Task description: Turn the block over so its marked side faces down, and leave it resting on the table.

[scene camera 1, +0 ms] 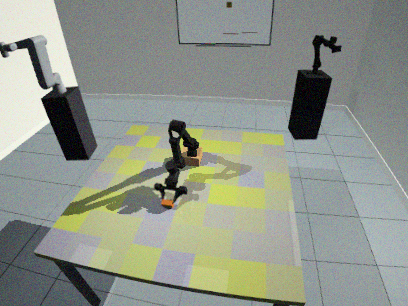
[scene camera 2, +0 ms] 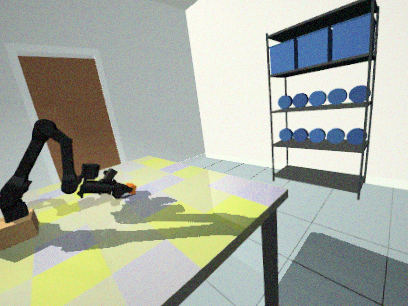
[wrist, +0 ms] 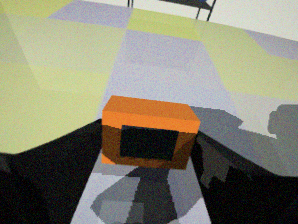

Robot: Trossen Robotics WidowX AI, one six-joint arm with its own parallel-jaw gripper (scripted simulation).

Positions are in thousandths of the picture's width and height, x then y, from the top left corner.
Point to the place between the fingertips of my gripper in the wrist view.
At 498,578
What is my gripper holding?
An orange block.
